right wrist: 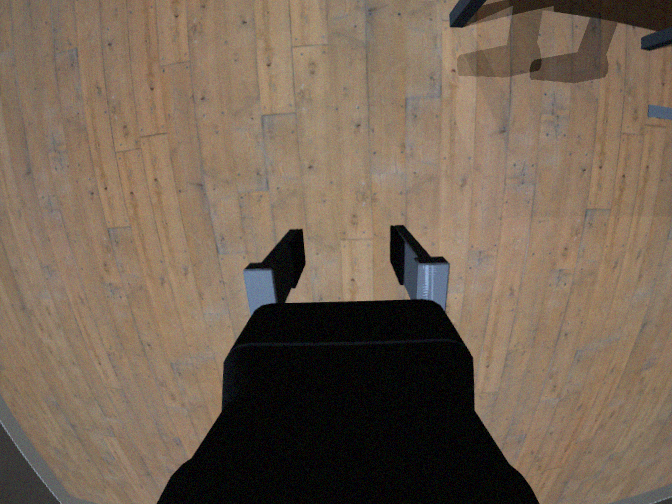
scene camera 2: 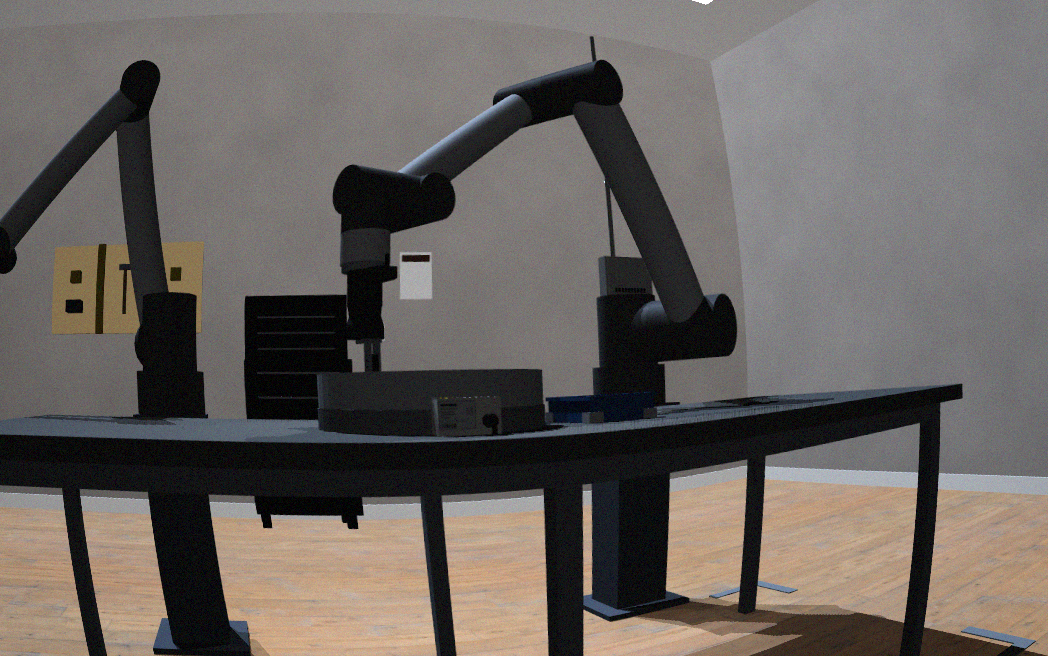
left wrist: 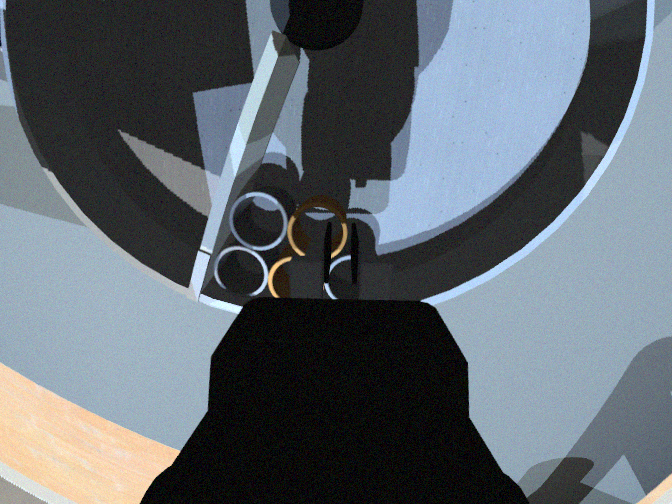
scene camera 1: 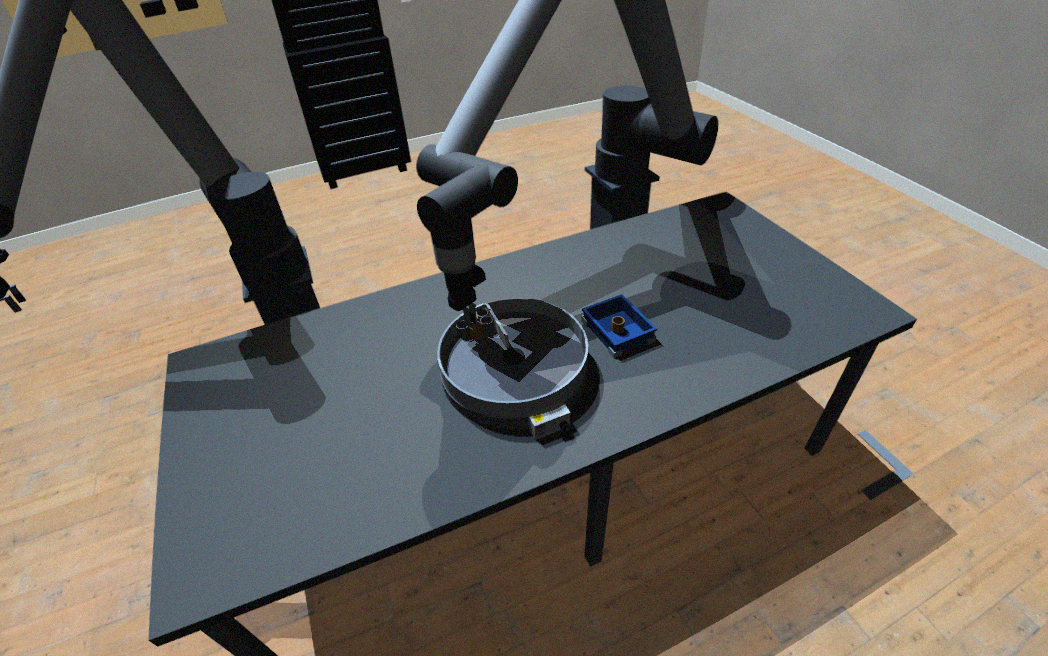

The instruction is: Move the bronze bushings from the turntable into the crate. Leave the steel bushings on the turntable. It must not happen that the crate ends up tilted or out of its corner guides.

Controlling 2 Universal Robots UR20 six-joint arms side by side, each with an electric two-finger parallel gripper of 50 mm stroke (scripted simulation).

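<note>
I can see a blue crate (scene camera 1: 603, 312), and scene camera 2 shows me the blue crate (scene camera 2: 626, 406) too, while in the right wrist view the blue crate is out of frame. My right gripper (right wrist: 346, 245) is in view. So is my left gripper (scene camera 2: 373, 372); the left wrist view shows my left gripper (left wrist: 341, 241), and scene camera 1 also has my left gripper (scene camera 1: 471, 323).
</note>
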